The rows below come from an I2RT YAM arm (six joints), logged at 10 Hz.
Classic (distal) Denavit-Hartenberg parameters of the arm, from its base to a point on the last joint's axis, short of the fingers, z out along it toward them. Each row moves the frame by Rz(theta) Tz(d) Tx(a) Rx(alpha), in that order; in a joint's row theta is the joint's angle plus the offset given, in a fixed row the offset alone. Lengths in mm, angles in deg.
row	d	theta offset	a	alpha
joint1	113.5	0	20	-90
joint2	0	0	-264	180
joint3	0	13.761	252.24	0
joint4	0	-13.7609	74	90
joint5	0	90	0	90
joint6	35.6	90	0	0
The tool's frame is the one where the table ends.
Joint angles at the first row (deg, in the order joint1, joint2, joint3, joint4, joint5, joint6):
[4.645 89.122 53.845 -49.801 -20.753 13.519]
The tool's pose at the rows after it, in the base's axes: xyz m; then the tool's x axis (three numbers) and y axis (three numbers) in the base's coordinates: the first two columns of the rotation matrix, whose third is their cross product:
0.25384 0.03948 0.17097 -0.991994 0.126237 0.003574 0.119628 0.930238 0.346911
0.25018 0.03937 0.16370 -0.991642 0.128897 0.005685 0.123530 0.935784 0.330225
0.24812 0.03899 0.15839 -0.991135 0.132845 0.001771 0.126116 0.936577 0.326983
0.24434 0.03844 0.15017 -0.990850 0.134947 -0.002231 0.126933 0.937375 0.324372
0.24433 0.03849 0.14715 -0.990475 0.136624 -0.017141 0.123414 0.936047 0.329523
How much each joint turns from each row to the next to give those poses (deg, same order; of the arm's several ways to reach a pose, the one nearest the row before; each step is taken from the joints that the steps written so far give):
[1.509 -0.002 -1.683 1.464 0.983 0.744]
[0.195 0.002 -1.748 1.485 0.984 0.282]
[0.001 -0.002 -1.335 1.575 0.262 0.220]
[0.000 0.003 -2.097 2.318 0.219 0.109]
[-0.001 0.000 -0.831 1.770 -0.088 0.109]

